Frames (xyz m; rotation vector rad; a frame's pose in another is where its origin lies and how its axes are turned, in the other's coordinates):
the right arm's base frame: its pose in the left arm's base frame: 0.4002 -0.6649 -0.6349 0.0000 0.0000 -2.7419
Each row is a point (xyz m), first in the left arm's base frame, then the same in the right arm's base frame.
Working: the left arm's base frame: its pose in the right arm's base frame: 0.1099 -0.7682 0.6349 0.0000 0.0000 2.7419

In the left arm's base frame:
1: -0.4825 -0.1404 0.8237
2: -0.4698 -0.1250 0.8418
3: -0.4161 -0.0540 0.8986
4: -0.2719 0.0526 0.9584
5: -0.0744 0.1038 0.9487
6: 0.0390 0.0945 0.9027
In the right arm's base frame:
1: 0.6090 -0.8266 1.4586
2: 0.5913 -0.8359 1.4767
3: 0.5142 -0.8804 1.5335
4: 0.3399 -0.9225 1.5933
5: 0.1381 -0.8928 1.5836
6: 0.0372 -0.8401 1.5376

